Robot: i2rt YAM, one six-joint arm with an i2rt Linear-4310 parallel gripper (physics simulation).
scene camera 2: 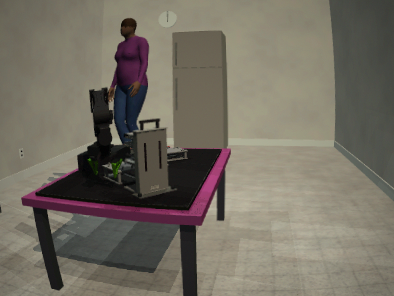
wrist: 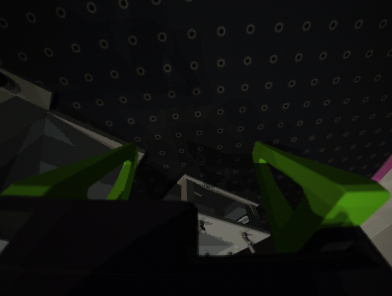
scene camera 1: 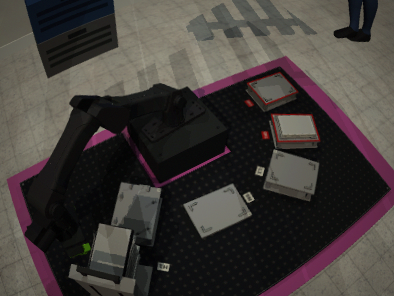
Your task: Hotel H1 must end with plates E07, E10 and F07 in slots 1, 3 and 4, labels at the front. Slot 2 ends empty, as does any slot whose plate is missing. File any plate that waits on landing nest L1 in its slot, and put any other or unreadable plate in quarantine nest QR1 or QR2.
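Places are measured from the arm's base along level axes (x left, y back, z up), in millimetres.
Pixels of known places: gripper, fingertip midpoint: [scene camera 2: 105,176] [wrist: 195,148] [scene camera 1: 78,238]; arm's base at its link origin: [scene camera 1: 173,121].
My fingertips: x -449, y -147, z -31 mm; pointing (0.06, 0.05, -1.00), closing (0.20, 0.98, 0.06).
Ahead of a thing's pixels: the offset from my fingertips to its top centre. "pt": to the spot under its first point.
Hotel H1 [scene camera 1: 127,285] [scene camera 2: 152,165] stands at the near left; a pale, flat piece @(dx +53, dy -149, dz +169 mm) [scene camera 1: 114,240] shows at its top. The plates in its slots and their labels cannot be read. My gripper [scene camera 2: 105,167] [wrist: 195,148] is open and empty, low beside the hotel, with bare mat between the fingertips in the wrist view. Landing nest L1 @(dx +643, dy -203, dz -6 mm) [scene camera 1: 294,170] is empty. The nearer red-rimmed quarantine nest @(pt dx +755, dy -122, dz -57 mm) [scene camera 1: 295,145] holds a pale plate @(dx +788, dy -84, dz -8 mm) [scene camera 1: 295,126]; its label is unreadable. The farther red-rimmed quarantine nest @(dx +862, dy +97, dz -16 mm) [scene camera 1: 272,88] is empty.
A pegged stand [scene camera 1: 137,207] [wrist: 227,232] is close behind the hotel. A low empty nest @(dx +391, dy -138, dz -44 mm) [scene camera 1: 216,211] lies mid-table. The robot base [scene camera 1: 182,142] stands at the table's edge. A person [scene camera 2: 132,62] stands beyond the table.
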